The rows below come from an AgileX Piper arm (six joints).
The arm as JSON. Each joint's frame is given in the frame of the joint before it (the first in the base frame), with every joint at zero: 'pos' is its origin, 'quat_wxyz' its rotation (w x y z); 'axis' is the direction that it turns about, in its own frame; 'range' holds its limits. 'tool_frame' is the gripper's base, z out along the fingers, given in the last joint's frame.
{
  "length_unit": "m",
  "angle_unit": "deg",
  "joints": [
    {
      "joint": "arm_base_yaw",
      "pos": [
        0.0,
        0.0,
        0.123
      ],
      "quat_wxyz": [
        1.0,
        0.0,
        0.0,
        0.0
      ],
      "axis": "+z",
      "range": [
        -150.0,
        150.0
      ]
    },
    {
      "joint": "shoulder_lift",
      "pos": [
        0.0,
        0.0,
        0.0
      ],
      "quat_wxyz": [
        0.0,
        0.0,
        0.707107,
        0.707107
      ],
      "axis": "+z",
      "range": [
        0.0,
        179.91
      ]
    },
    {
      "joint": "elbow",
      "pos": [
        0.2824,
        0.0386,
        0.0
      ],
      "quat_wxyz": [
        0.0,
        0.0,
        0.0,
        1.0
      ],
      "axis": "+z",
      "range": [
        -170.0,
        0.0
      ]
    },
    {
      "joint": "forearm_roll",
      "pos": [
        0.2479,
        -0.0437,
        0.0
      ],
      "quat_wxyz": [
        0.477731,
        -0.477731,
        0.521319,
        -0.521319
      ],
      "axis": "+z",
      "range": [
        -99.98,
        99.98
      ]
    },
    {
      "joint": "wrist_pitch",
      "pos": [
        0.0,
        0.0,
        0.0
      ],
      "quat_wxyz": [
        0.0,
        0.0,
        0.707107,
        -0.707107
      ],
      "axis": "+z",
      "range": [
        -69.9,
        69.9
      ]
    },
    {
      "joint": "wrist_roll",
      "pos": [
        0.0,
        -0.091,
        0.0
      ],
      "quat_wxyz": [
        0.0,
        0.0,
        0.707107,
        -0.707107
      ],
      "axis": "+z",
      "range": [
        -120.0,
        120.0
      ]
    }
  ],
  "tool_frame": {
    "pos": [
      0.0,
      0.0,
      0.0
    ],
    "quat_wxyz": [
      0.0,
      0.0,
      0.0,
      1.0
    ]
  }
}
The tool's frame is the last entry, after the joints.
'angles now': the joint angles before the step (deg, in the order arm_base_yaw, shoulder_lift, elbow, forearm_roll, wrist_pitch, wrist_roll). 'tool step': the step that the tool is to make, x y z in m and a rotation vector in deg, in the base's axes. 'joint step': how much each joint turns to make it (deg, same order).
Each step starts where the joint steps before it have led.
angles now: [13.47, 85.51, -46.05, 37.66, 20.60, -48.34]
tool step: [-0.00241, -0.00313, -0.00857, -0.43, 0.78, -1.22]
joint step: [-0.25, 0.40, 1.59, 0.26, -1.46, 0.12]
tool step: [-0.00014, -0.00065, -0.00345, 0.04, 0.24, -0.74]
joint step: [0.00, 0.35, 0.50, 0.40, -0.82, 0.12]
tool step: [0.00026, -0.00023, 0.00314, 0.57, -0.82, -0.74]
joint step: [0.00, -0.48, -0.05, 0.63, -0.54, 0.12]
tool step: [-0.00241, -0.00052, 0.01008, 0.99, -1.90, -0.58]
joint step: [0.00, -1.91, -0.04, 0.61, -0.19, 0.17]
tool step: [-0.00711, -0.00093, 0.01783, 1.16, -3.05, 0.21]
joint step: [0.00, -3.69, 0.00, 0.32, 0.61, -0.08]
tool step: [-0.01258, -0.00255, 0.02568, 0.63, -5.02, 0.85]
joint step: [0.00, -5.56, 0.00, -0.75, 0.73, -0.13]
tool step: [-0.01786, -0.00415, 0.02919, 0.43, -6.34, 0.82]
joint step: [0.00, -6.70, 0.00, -1.22, 0.57, -0.05]
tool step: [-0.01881, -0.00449, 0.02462, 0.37, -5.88, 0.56]
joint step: [0.00, -6.09, 0.00, -0.98, 0.39, -0.12]
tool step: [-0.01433, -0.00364, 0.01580, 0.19, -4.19, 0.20]
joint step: [0.00, -4.23, 0.03, -0.82, 0.10, 0.02]
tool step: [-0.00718, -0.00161, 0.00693, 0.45, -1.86, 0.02]
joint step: [0.02, -2.00, 0.06, -0.02, 0.02, 0.03]
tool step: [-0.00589, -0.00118, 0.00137, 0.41, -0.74, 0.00]
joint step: [0.03, -1.49, 0.68, 0.24, -0.01, -0.01]
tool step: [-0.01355, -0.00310, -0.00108, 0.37, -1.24, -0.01]
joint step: [0.04, -3.40, 2.16, 0.09, -0.07, -0.01]
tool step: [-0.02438, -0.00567, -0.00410, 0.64, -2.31, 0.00]
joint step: [0.04, -6.36, 4.00, 0.09, -0.05, 0.01]
